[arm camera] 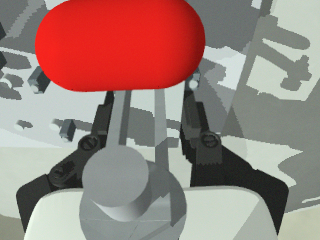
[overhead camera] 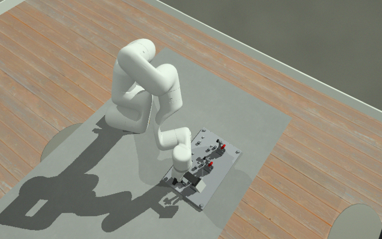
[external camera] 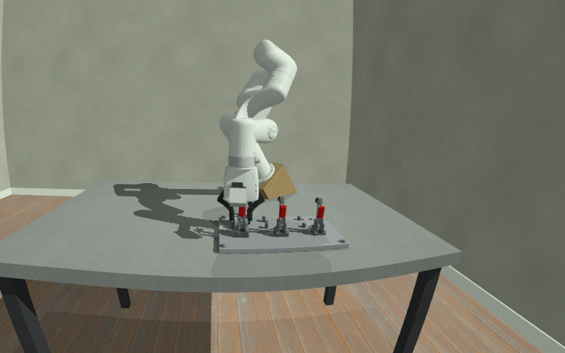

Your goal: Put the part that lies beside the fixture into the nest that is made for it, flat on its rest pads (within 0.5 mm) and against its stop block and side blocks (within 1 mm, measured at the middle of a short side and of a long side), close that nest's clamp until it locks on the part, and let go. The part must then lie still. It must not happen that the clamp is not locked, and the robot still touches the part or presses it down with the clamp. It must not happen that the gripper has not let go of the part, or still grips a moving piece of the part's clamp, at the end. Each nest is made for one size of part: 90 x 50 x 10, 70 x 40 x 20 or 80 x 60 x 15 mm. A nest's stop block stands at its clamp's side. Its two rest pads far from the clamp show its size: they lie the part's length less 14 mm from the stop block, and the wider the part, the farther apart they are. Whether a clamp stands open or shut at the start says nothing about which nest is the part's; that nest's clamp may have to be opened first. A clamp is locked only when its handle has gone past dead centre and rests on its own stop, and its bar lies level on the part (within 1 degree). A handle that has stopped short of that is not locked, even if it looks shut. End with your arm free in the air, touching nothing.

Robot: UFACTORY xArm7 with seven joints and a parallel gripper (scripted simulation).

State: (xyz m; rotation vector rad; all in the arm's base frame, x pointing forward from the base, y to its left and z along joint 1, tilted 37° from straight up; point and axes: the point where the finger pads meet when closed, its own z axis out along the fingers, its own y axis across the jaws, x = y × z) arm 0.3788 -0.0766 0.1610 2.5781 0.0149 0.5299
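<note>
The part lies 10 mm below my hand. The rest, counted from my hand: fixture plate (100 mm to the left, 50 mm ahead, 40 mm below).
</note>
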